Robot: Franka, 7 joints.
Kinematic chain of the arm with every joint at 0, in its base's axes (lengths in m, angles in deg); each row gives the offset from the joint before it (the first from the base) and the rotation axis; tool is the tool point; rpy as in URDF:
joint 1: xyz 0 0 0.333 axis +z
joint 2: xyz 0 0 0 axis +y
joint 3: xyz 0 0 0.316 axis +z
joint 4: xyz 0.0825 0 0 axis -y
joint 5: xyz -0.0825 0 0.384 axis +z
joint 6: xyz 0 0 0 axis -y
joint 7: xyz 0.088 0 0 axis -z
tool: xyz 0 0 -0.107 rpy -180 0 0
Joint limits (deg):
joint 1: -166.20..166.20
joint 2: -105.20..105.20
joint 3: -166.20..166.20
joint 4: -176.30..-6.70
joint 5: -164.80..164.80
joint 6: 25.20..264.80
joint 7: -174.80..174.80
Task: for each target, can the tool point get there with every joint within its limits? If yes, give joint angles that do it. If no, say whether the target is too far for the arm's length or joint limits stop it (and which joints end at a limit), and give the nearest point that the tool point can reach.
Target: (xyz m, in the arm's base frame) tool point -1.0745 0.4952 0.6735
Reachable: no: too far | nearest point -0.7487 0.3451 0.5703 | short by 0.373 m
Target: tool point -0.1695 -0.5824 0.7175
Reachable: yes | joints -78.16 23.26 -25.43 -56.08 122.00 212.61 97.01
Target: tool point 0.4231 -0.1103 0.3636
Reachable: yes | joints 63.62 6.91 -75.16 -157.08 11.51 227.79 -20.55
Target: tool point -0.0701 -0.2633 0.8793
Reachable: yes | joints -73.47 -42.39 -26.03 -115.34 -63.72 202.14 -88.44
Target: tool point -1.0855 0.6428 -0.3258
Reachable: no: too far | nearest point -0.6543 0.3875 -0.0641 | short by 0.565 m
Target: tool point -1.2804 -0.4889 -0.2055
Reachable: no: too far | nearest point -0.7459 -0.2848 0.0193 | short by 0.615 m
